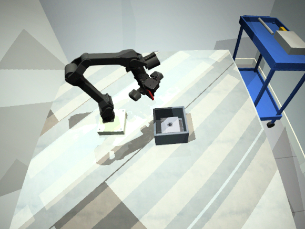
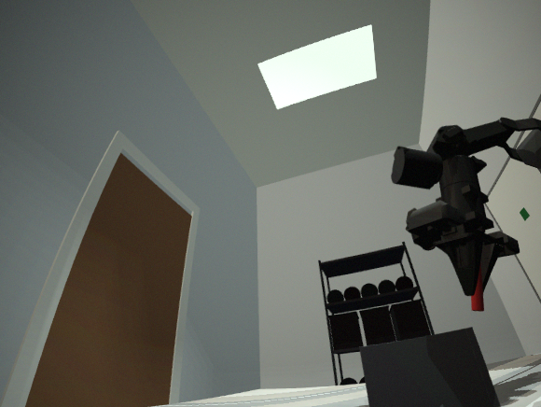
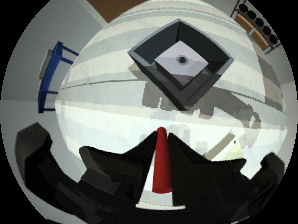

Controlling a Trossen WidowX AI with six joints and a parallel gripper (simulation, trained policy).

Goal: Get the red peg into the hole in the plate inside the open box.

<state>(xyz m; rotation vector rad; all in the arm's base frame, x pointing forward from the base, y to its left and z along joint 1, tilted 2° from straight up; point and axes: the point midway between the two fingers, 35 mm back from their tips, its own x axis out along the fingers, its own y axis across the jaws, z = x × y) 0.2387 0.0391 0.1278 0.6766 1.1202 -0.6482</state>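
Now: the pale plate 8 cm ahead of my gripper tip, 13 cm to the right of it and 9 cm below it. Round my gripper tip: dark box: 8 cm ahead, 13 cm to the right, 10 cm below; then red peg: 1 cm behind, 1 cm to the left, 2 cm above.
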